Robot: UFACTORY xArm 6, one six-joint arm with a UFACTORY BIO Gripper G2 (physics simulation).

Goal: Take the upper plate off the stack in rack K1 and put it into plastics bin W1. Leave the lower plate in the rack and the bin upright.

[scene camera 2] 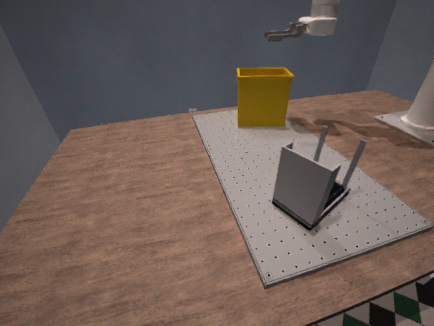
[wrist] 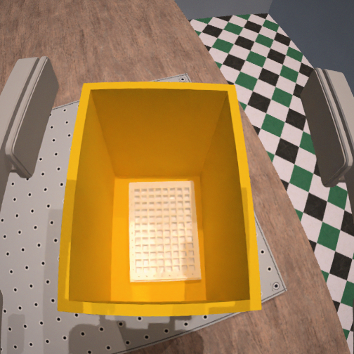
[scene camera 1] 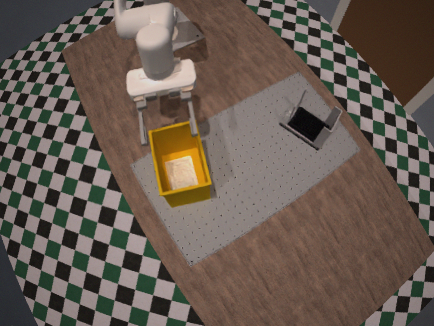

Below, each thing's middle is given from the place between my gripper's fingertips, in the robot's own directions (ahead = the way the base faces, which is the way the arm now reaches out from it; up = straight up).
Scene:
I see my gripper 10 mm to the right of the plastics bin W1 [scene camera 1: 172, 142] and 200 mm above it. The rest, counted from my hand: black plate [scene camera 1: 305, 123] 10 mm ahead, 440 mm to the left, 260 mm below; white plate [scene camera 1: 181, 173] 10 mm ahead, 280 mm below.

